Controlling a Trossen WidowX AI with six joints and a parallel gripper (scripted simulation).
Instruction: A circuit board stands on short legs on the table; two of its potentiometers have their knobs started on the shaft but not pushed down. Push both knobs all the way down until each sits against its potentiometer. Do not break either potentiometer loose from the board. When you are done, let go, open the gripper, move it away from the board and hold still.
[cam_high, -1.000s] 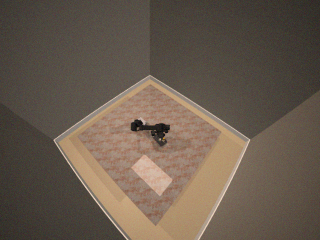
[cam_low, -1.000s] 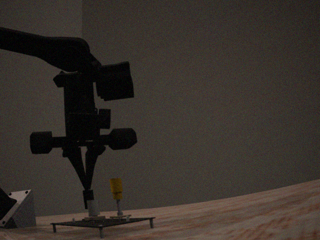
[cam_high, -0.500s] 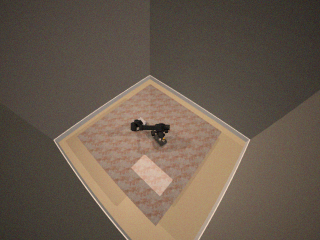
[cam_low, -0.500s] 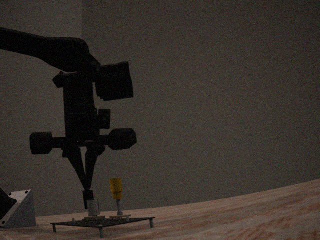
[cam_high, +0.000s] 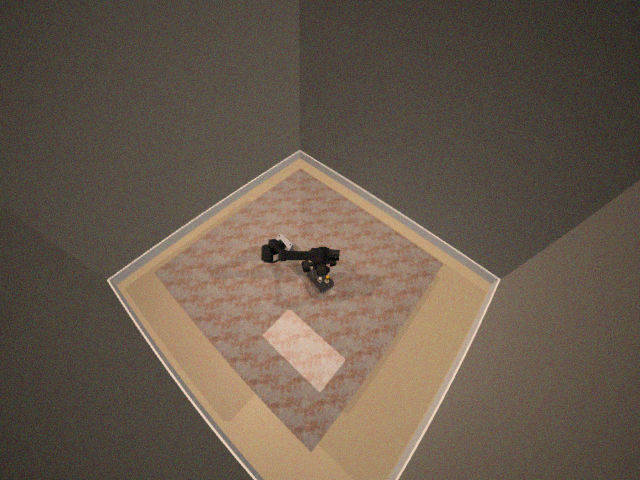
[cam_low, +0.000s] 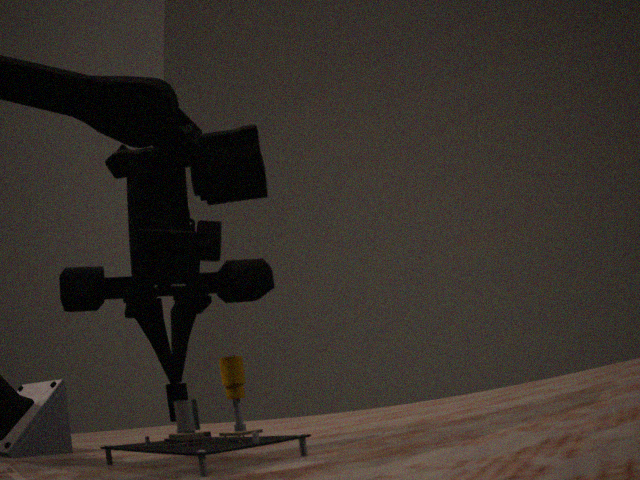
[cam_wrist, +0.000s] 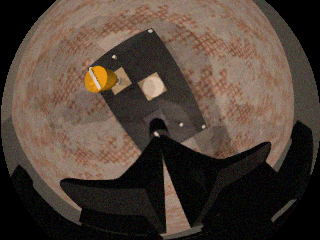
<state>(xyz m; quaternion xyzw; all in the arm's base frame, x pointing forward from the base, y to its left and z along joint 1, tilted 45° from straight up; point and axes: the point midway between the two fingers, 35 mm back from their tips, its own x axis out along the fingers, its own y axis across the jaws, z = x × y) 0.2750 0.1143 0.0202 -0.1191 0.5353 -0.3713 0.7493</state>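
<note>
Right now the black knob is 10 mm below my gripper tip. The rest, counted from my gripper tip: yellow knob (70 mm ahead, 10 mm to the left).
</note>
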